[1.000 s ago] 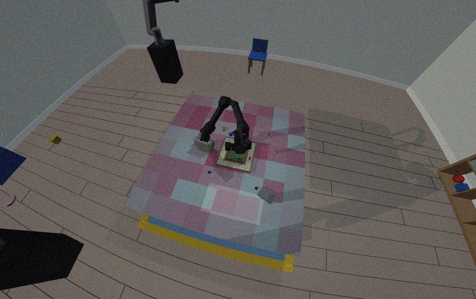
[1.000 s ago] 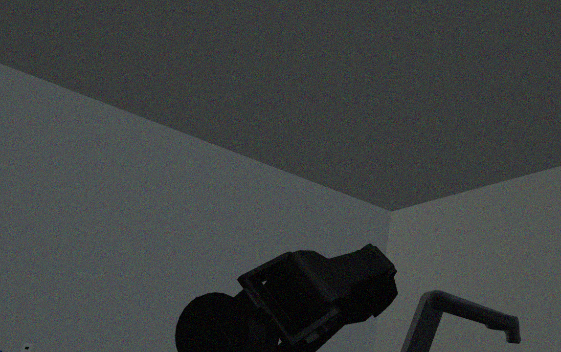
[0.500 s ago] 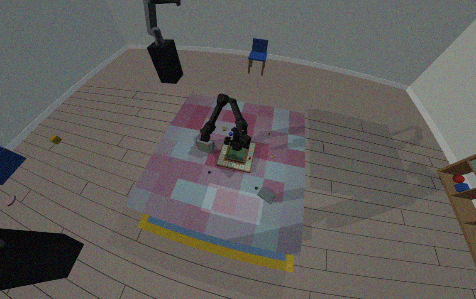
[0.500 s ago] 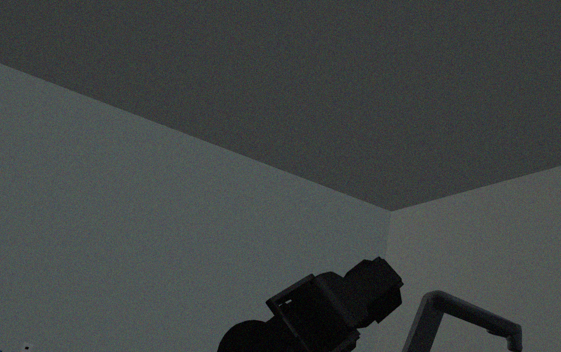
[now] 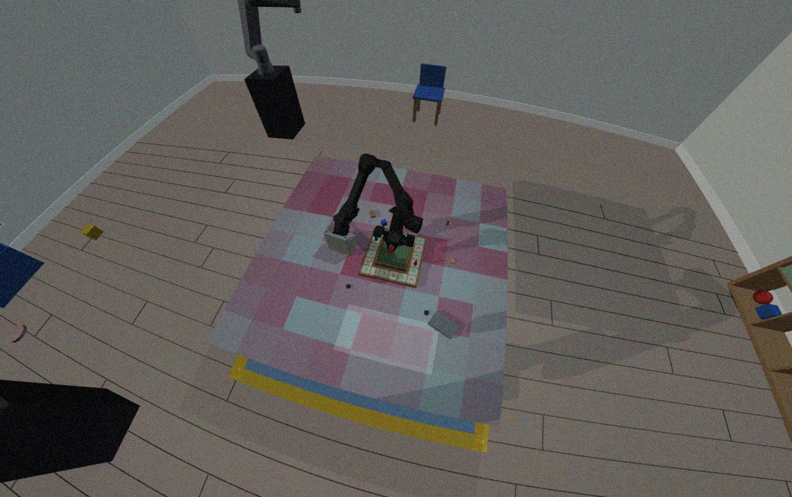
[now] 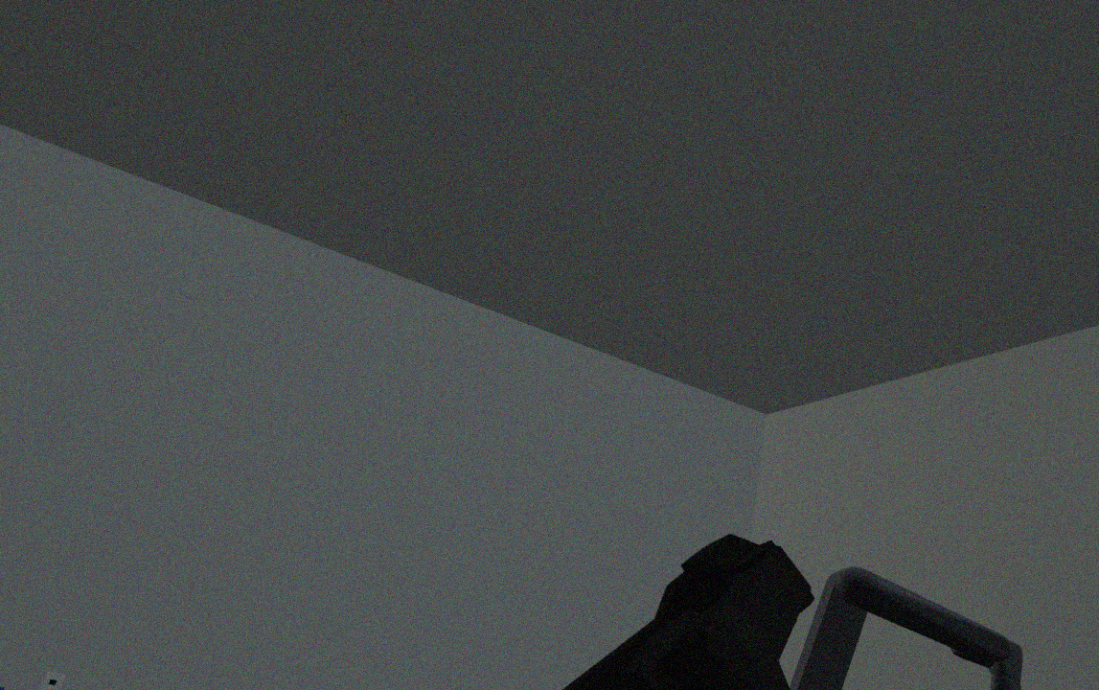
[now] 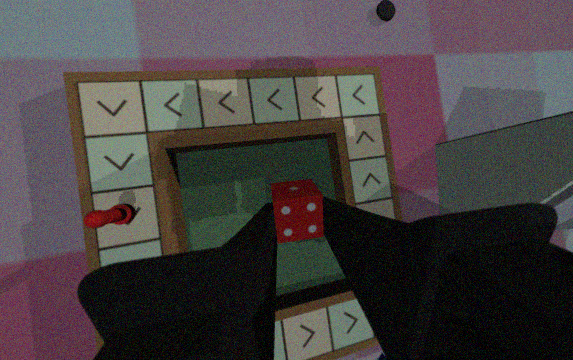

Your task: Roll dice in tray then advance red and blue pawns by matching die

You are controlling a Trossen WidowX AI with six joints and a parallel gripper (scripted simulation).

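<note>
Now: the blue die 8 cm behind my gripper tip, 20 cm to the left of it and 7 cm below it. Also, from my gripper tip: blue pawn (10 cm behind, 9 cm to the left, 5 cm below); red pawn (13 cm ahead, 1 cm to the right, 5 cm below); green tray (1 cm ahead, 2 cm to the left, 7 cm below).
</note>
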